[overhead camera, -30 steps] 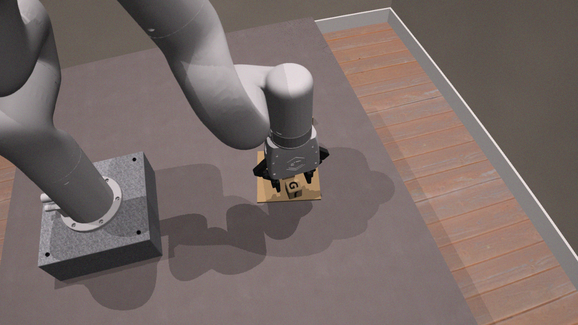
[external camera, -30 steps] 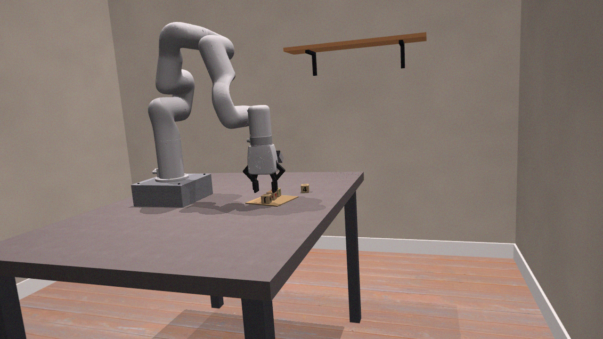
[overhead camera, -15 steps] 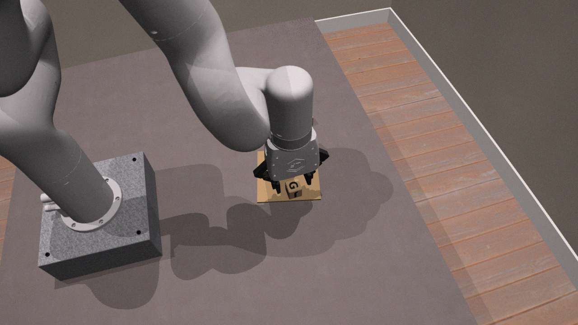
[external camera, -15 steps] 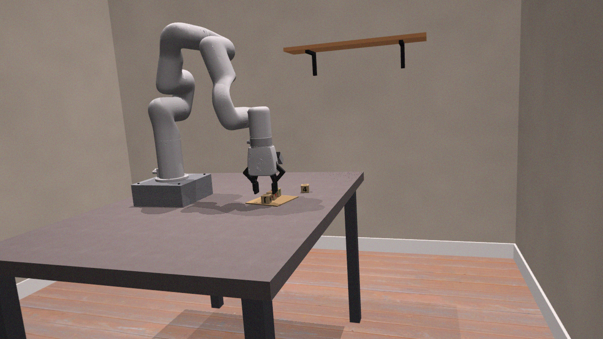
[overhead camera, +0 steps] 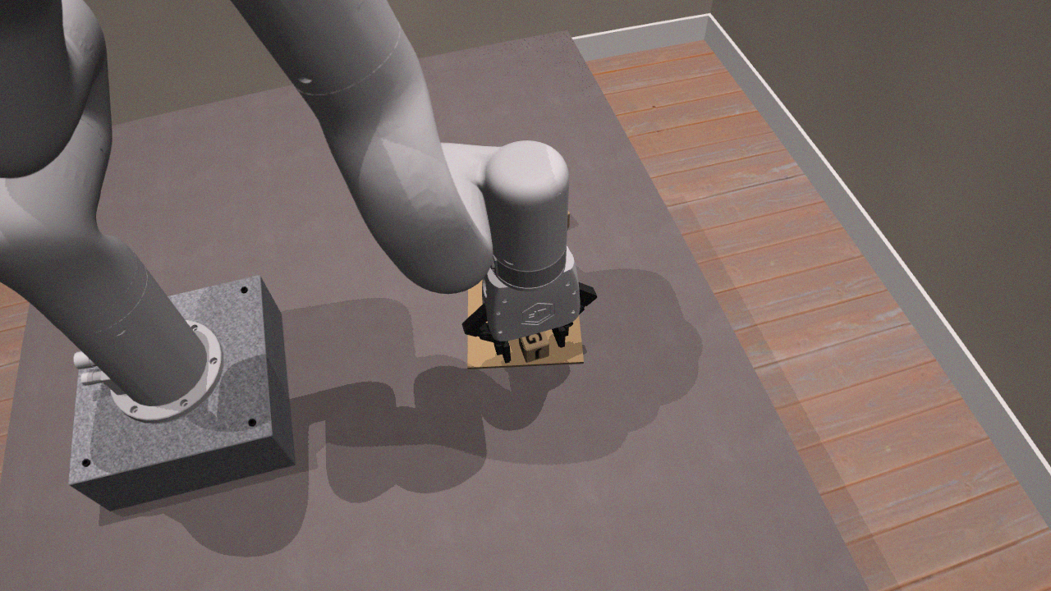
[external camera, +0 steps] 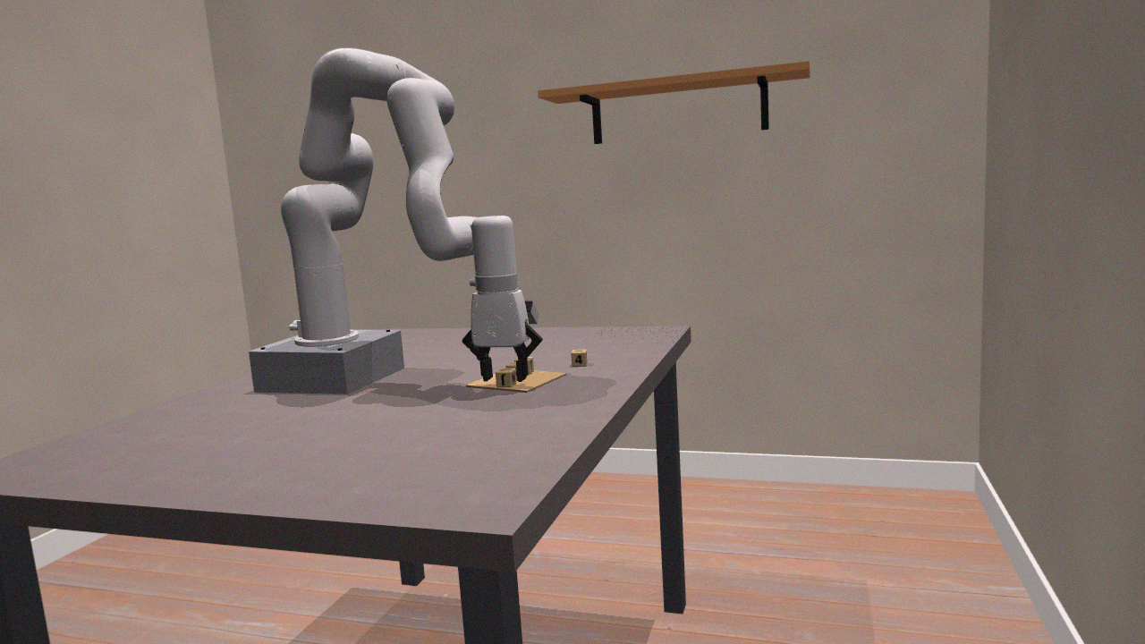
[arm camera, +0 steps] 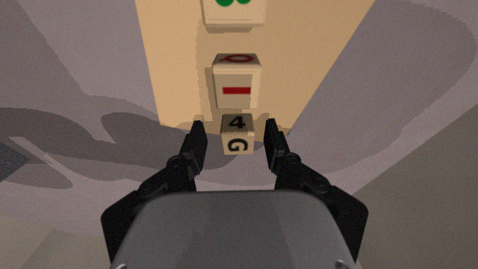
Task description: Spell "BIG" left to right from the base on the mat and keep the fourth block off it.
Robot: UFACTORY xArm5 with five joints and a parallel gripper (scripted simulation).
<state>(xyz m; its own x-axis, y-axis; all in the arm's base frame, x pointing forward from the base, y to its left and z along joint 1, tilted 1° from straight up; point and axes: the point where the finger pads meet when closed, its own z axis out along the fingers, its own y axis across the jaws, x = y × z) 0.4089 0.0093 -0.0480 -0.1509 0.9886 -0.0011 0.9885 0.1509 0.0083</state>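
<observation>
The G block is 1 cm below my hand. Round my hand: tan mat 5 cm to the left, 3 cm below; B block 10 cm to the left, 1 cm below, 1 cm behind.
</observation>
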